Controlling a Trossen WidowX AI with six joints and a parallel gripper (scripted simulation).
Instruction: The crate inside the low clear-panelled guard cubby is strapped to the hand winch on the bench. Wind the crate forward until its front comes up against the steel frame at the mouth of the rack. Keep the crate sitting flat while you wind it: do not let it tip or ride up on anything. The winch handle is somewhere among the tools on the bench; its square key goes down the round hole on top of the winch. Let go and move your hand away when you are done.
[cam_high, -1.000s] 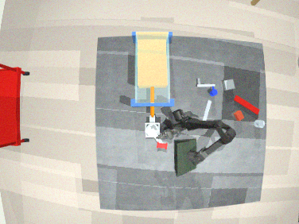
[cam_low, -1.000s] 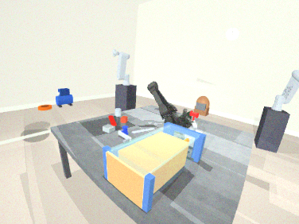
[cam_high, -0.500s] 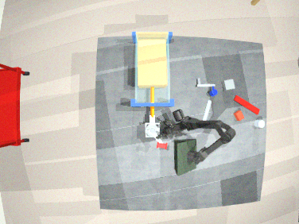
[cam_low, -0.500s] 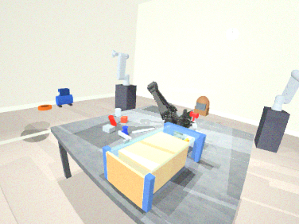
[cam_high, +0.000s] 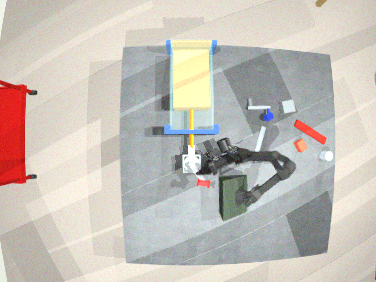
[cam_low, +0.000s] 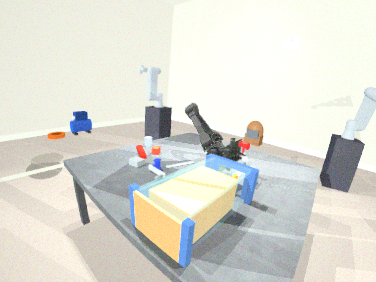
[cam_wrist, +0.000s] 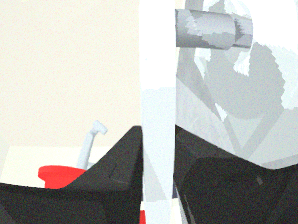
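The winch handle with red grip is 1 cm behind my gripper tip, 1 cm to the right of it and 1 cm above it. Also, from my gripper tip: blue frame (21 cm ahead, 1 cm to the right, 2 cm below); white bar (9 cm ahead, 38 cm to the right, 13 cm below); white winch (3 cm ahead, 1 cm to the left, 10 cm below).
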